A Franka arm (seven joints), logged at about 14 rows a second.
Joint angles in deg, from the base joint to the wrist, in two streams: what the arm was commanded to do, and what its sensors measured. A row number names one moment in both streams.
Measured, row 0:
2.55, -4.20, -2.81, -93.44, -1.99, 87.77, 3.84
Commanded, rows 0 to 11:
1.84, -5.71, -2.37, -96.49, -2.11, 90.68, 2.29
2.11, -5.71, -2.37, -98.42, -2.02, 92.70, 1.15
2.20, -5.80, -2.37, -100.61, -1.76, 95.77, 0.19
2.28, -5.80, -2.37, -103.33, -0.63, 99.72, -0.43
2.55, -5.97, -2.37, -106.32, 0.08, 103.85, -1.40
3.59, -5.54, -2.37, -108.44, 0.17, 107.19, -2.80
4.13, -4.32, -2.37, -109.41, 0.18, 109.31, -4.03
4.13, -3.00, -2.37, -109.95, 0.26, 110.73, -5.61
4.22, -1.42, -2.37, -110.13, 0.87, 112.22, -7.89
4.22, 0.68, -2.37, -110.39, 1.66, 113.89, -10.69
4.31, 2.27, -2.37, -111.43, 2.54, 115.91, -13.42
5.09, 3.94, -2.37, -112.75, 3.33, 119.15, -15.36
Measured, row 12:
4.70, 1.29, -2.41, -110.84, 1.23, 114.67, -10.65
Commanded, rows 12 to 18:
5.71, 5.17, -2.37, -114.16, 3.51, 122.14, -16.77
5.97, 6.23, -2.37, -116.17, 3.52, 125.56, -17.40
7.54, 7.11, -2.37, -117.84, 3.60, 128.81, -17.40
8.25, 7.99, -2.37, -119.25, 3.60, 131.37, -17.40
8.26, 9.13, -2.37, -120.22, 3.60, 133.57, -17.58
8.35, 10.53, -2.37, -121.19, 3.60, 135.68, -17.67
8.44, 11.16, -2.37, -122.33, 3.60, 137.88, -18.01
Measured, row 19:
8.83, 10.70, -2.35, -119.84, 2.41, 134.19, -15.63
